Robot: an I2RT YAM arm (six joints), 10 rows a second.
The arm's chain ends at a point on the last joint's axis. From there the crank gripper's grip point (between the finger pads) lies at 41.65 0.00 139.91 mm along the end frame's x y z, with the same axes.
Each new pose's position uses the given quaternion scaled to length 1; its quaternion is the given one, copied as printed.
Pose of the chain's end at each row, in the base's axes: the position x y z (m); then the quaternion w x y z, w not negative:
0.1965, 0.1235, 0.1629, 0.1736, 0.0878, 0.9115, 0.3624
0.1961, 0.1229, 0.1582, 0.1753, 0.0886, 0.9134, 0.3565
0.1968, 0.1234, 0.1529, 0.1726, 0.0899, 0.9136, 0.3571
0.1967, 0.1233, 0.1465, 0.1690, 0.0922, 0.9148, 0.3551
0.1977, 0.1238, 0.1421, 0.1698, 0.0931, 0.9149, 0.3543
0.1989, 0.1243, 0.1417, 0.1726, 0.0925, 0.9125, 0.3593
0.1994, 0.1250, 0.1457, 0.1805, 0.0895, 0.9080, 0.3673
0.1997, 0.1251, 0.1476, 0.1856, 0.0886, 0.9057, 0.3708
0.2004, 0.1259, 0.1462, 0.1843, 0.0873, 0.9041, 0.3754
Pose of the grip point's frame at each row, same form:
0.2112, 0.2236, 0.0576, 0.1736, 0.0878, 0.9115, 0.3624
0.2113, 0.2216, 0.0517, 0.1753, 0.0886, 0.9134, 0.3565
0.2114, 0.2223, 0.0465, 0.1726, 0.0899, 0.9136, 0.3571
0.2106, 0.2219, 0.0397, 0.1690, 0.0922, 0.9148, 0.3551
0.2119, 0.2222, 0.0352, 0.1698, 0.0931, 0.9149, 0.3543
0.2138, 0.2238, 0.0359, 0.1726, 0.0925, 0.9125, 0.3593
0.2162, 0.2261, 0.0417, 0.1805, 0.0895, 0.9080, 0.3673
0.2178, 0.2269, 0.0445, 0.1856, 0.0886, 0.9057, 0.3708
0.2180, 0.2287, 0.0441, 0.1843, 0.0873, 0.9041, 0.3754

